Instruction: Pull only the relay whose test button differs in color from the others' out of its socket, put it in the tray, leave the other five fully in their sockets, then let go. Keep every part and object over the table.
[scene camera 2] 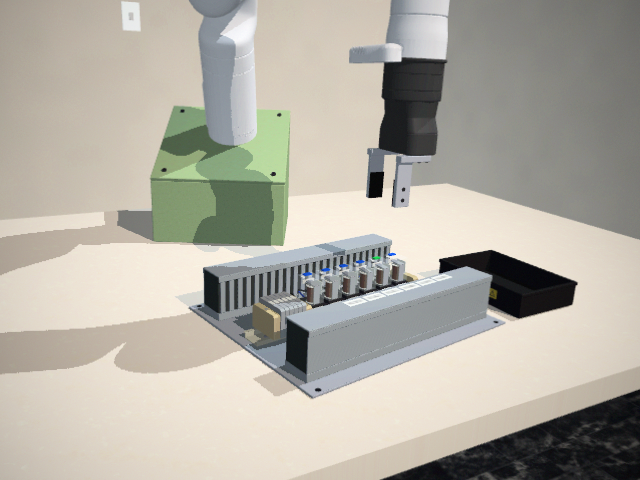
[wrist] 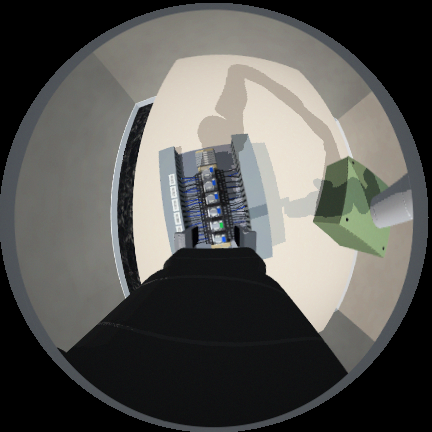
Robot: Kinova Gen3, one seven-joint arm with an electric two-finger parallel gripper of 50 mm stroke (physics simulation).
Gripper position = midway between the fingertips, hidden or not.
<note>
In view: my gripper (scene camera 2: 386,201) and a grey panel plate (wrist: 223,155).
My gripper also shows in the wrist view (wrist: 215,232).
</note>
